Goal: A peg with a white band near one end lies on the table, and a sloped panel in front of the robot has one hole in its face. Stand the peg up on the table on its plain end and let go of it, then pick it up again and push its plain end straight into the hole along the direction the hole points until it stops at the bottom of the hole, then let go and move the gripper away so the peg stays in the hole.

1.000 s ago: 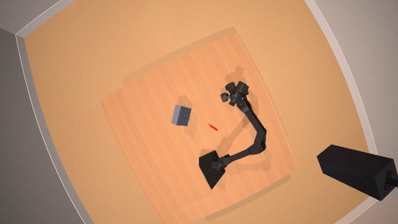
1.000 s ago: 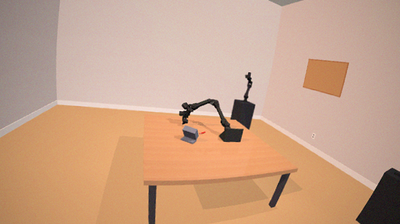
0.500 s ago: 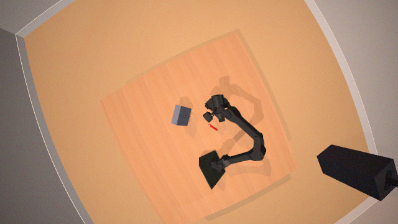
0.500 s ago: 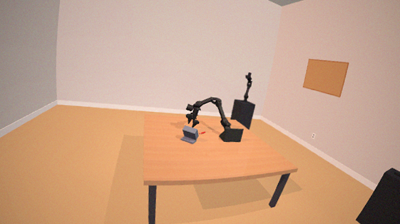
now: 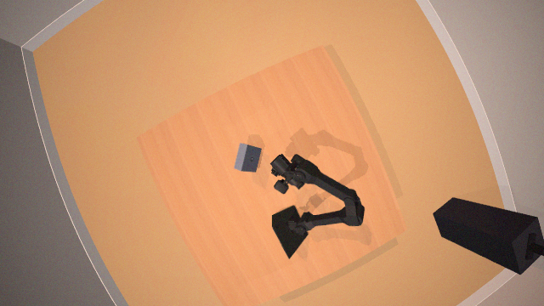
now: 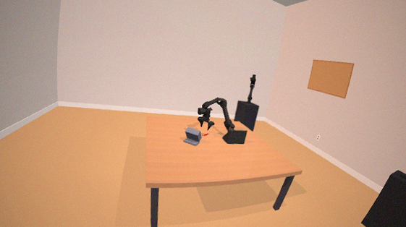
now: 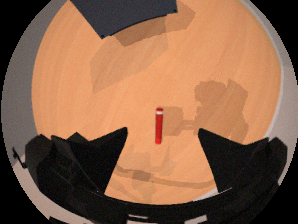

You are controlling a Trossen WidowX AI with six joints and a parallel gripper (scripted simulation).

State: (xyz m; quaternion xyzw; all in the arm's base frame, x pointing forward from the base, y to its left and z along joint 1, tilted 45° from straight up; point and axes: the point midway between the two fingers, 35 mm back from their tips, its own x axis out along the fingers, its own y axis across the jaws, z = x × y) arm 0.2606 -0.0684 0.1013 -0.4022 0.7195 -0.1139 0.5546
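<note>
The red peg lies 70 mm below my gripper tip and 10 mm behind it. From my gripper tip the other things lie so: sloped panel (160 mm ahead, 140 mm to the left).
</note>
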